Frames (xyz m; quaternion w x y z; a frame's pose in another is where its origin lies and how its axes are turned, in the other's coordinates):
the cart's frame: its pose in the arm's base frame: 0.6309 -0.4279 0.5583 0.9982 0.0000 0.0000 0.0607
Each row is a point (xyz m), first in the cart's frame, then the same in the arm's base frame.
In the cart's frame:
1: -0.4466 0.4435 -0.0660
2: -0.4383 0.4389 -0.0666
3: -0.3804 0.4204 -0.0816
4: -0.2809 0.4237 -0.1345
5: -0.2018 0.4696 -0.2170
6: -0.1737 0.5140 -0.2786
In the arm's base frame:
1: 0.1339 -0.0418 0.4923
2: 0.1426 -0.0453 0.4917
3: 0.2024 -0.0567 0.4767
4: 0.3007 -0.0414 0.4238
5: 0.3737 0.0138 0.3413
6: 0.3962 0.0613 0.2797

